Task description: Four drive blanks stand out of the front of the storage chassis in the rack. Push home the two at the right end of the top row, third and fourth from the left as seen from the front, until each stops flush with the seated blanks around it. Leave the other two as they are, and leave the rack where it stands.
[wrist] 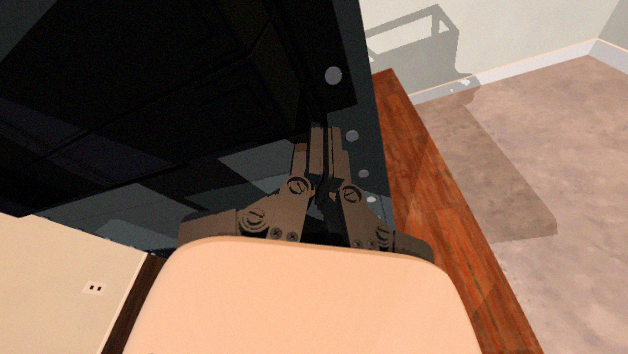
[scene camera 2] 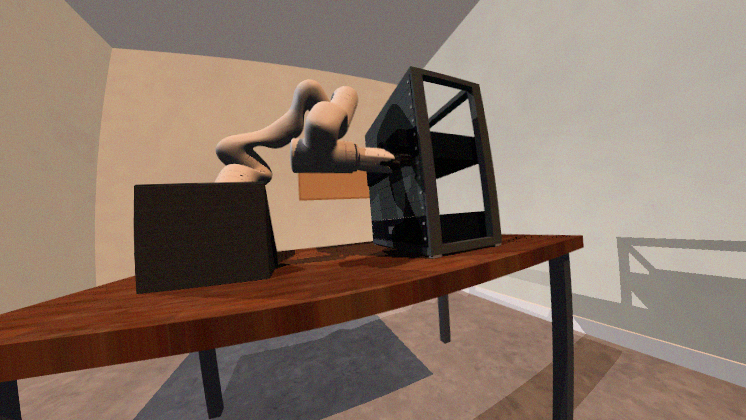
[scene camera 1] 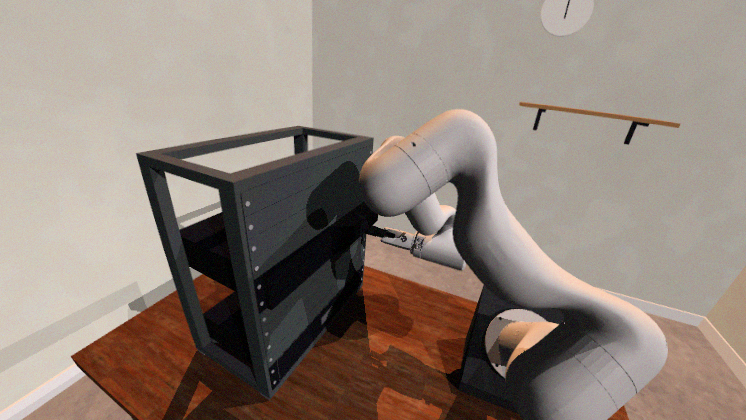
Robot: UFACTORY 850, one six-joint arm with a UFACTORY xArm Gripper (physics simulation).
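Observation:
The dark storage chassis [scene camera 1: 297, 276] [scene camera 2: 454, 151] [wrist: 150, 60] sits in the grey rack [scene camera 1: 242, 260] [scene camera 2: 429, 198] [wrist: 367, 120]. A black block [scene camera 1: 366, 214] stands out at the chassis's far right end in scene camera 1. In the wrist view a raised drive blank [wrist: 274, 85] shows its side wall at the right end; the blanks are nearly black in shadow, and how far each stands out cannot be told. My gripper [scene camera 1: 369, 229] [scene camera 2: 409, 157] [wrist: 319, 141] is shut and empty. Its tips are at the chassis's right end, close beside the raised blank; contact cannot be told.
The rack stands on the wooden table [scene camera 1: 417, 307] [scene camera 2: 313, 318] [wrist: 450, 210]. Grey panels [scene camera 1: 292, 203] cover the rack's front above the chassis. The arm's dark pedestal [scene camera 1: 472, 339] [scene camera 2: 200, 234] stands in front of the rack. Screw heads [wrist: 352, 135] line the post beside my fingers.

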